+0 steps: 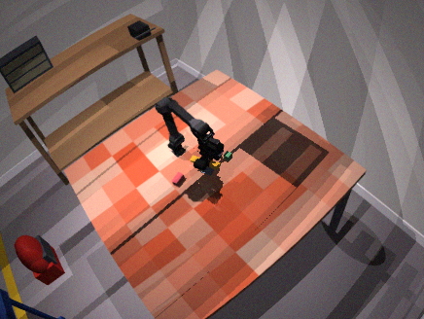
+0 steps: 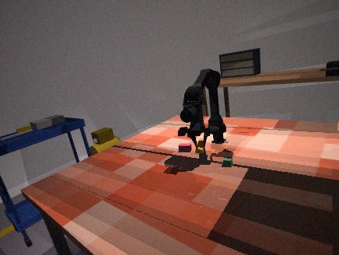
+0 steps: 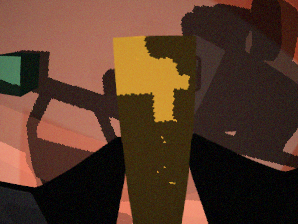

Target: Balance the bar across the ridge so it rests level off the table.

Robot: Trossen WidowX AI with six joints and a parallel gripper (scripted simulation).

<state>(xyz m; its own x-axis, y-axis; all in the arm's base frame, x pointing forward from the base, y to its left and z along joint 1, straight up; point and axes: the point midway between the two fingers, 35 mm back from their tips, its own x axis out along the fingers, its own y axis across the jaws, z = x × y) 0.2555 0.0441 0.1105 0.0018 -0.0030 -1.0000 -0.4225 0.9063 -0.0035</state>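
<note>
My gripper tip is 30 mm past the yellow bar and 10 mm to the left of it. Also, from my gripper tip: pink block 160 mm to the right, 80 mm behind, 60 mm below; then green cube 130 mm to the left, 60 mm below, 20 mm behind.
</note>
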